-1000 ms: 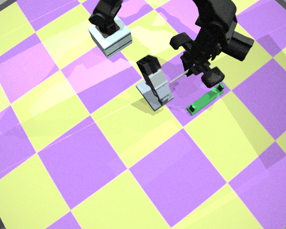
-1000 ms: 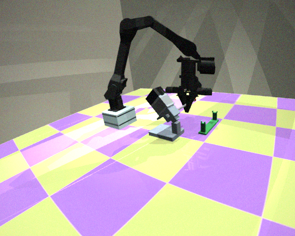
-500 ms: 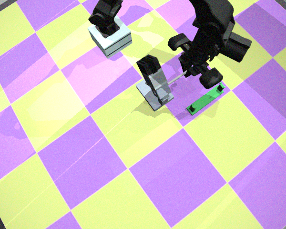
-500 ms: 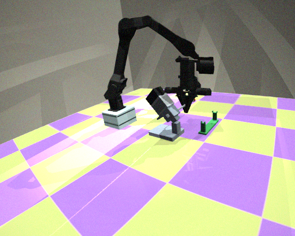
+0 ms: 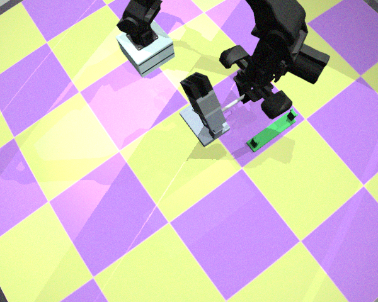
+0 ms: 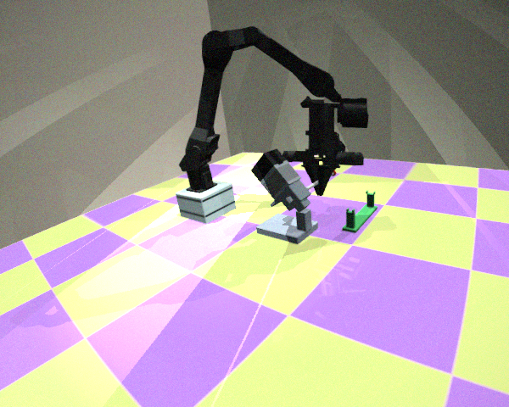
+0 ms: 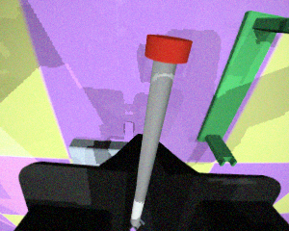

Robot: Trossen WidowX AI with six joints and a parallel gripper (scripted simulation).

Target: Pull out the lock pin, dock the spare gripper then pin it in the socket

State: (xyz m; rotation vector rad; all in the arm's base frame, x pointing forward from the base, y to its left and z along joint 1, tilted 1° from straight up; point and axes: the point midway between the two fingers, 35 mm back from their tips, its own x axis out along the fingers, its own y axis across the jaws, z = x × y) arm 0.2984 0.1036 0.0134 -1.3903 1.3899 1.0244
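Now: the grey mount 1 cm behind my gripper tip and 9 cm to the right of it. The rest, counted from my gripper tip: spare gripper (4 cm behind, 9 cm to the right, 6 cm above); green rack (9 cm ahead, 3 cm to the left, 3 cm below).
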